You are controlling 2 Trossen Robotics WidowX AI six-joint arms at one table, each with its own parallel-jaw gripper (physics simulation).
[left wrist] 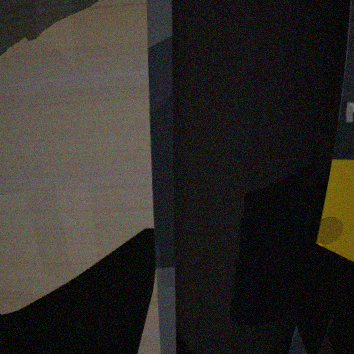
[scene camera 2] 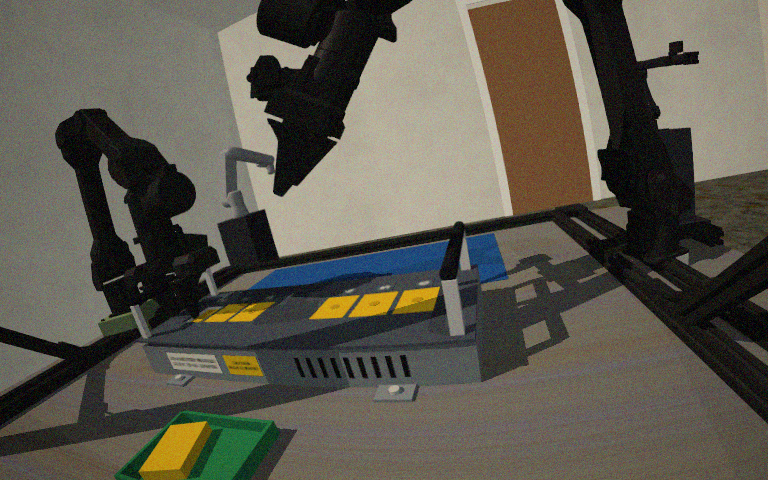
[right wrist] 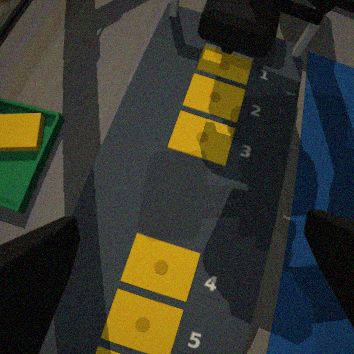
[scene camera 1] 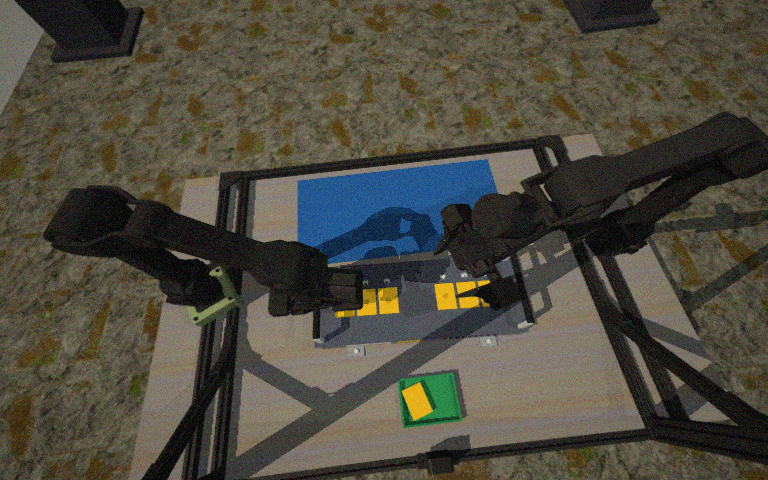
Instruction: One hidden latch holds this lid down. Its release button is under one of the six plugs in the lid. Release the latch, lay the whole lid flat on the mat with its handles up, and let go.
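Where they show: left gripper, fingertip midpoint: (scene camera 2: 187,318) (scene camera 1: 325,306); right gripper, fingertip midpoint: (scene camera 2: 286,189) (right wrist: 193,225) (scene camera 1: 445,275); left arm's base at its link origin: (scene camera 2: 127,309) (scene camera 1: 207,294); right arm's base at its link origin: (scene camera 2: 654,252) (scene camera 1: 603,246).
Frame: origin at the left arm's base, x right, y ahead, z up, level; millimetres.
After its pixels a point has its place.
The grey lid (scene camera 1: 417,324) @(x 328, y 362, z 0 mm) (scene camera 2: 287,333) @(x 352, y 395, z -1 mm) (right wrist: 133,182) @(x 322, y 373, z 0 mm) sits on its box in the middle of the table, in front of the blue mat (scene camera 1: 358,200) @(x -46, y 435, z -51 mm) (scene camera 2: 373,262) @(x -5, y 556, z -51 mm) (right wrist: 323,105) @(x 51, y 297, z -51 mm). Yellow plugs lie in two groups of three on the lid, one group on the left (scene camera 1: 388,300) @(x 249, y 339, z 1 mm) (right wrist: 200,137) @(x 250, y 340, z 1 mm) and one on the right (scene camera 1: 445,295) @(x 311, y 453, z -1 mm) (scene camera 2: 373,304) @(x 340, y 495, z -2 mm) (right wrist: 159,267) @(x 314, y 453, z -1 mm). My left gripper (scene camera 1: 354,290) (scene camera 2: 187,310) @(x 180, y 213, z -3 mm) (right wrist: 230,38) @(x 180, y 213, z -3 mm) is shut on the lid's left handle (left wrist: 246,105), next to plug 1. My right gripper (scene camera 1: 468,271) (scene camera 2: 287,176) @(x 301, y 436, z 145 mm) (right wrist: 193,225) @(x 301, y 436, z 145 mm) is open and empty, well above plugs 4 and 5. The lid's right handle (scene camera 2: 453,248) @(x 417, y 569, z 58 mm) stands free.
A green tray (scene camera 1: 449,395) @(x 479, y 339, z -48 mm) (scene camera 2: 239,429) @(x 433, y 332, z -48 mm) (right wrist: 14,182) @(x 455, y 335, z -48 mm) holding a yellow block (scene camera 1: 416,401) @(x 450, y 274, z -36 mm) (scene camera 2: 174,448) @(x 454, y 276, z -36 mm) (right wrist: 19,130) @(x 442, y 278, z -36 mm) lies on the table in front of the box. A black frame (scene camera 1: 382,159) @(x -118, y 564, z -38 mm) runs around the table's edges.
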